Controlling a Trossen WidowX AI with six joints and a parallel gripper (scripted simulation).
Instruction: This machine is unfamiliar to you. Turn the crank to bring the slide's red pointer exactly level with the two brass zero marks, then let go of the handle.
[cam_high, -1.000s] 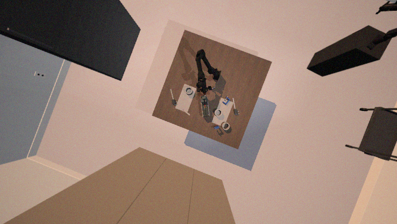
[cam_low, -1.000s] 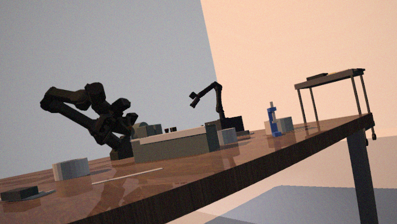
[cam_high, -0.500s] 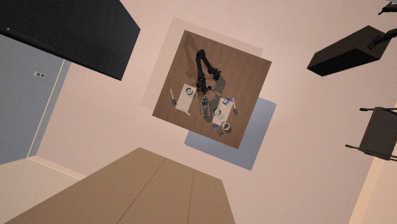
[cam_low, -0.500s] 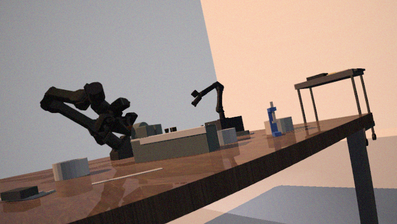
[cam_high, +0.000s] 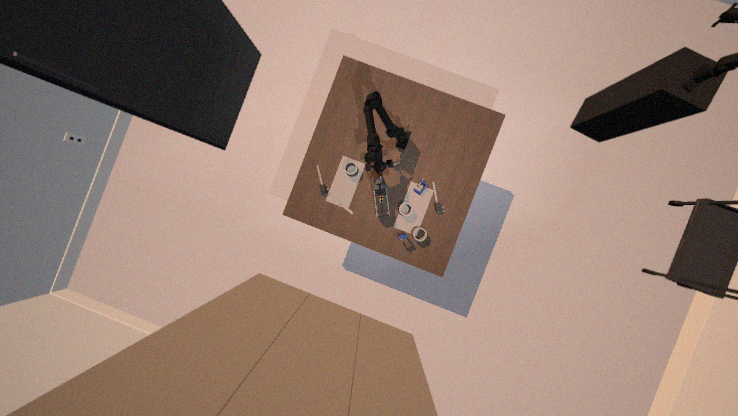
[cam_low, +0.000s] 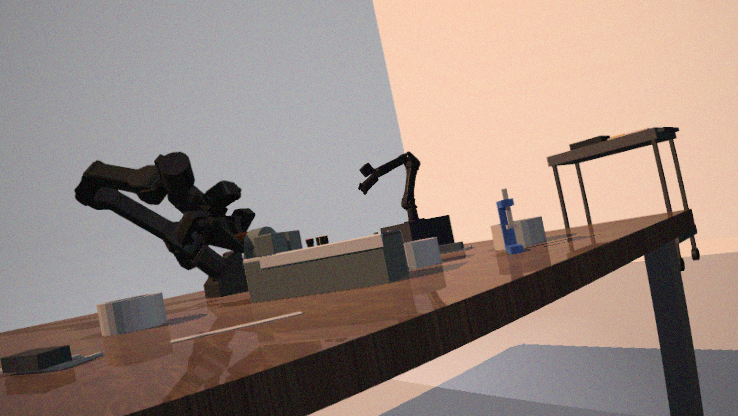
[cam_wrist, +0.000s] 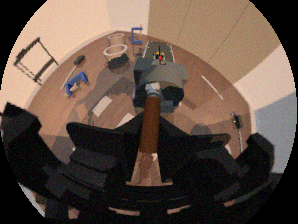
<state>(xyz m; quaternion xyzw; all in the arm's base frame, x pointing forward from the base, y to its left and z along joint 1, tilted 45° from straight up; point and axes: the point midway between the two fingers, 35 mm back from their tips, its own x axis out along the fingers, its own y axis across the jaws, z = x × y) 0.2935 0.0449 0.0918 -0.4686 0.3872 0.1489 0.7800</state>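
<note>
The crank handle lies 30 mm above my gripper tip, 10 mm to the right of it and 10 mm behind it. Also, from my gripper tip: red pointer 120 mm ahead, 70 mm to the left, 10 mm below; then thin white rod 320 mm ahead, 120 mm to the right, 90 mm below.
</note>
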